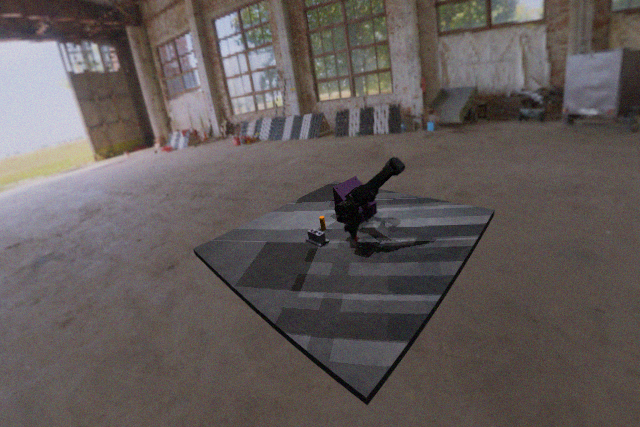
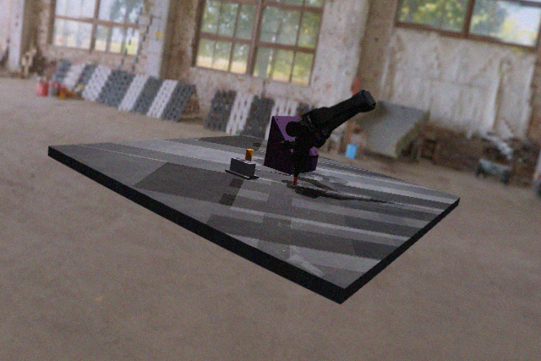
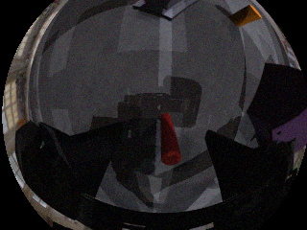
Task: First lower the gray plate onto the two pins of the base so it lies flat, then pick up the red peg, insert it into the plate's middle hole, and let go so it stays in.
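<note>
Right now my gripper tip is right at the red peg. Round my gripper tip: gray plate (80 mm ahead, 200 mm to the right); orange peg (40 mm behind, 250 mm to the right); base (80 mm ahead, 200 mm to the right, 30 mm below).
</note>
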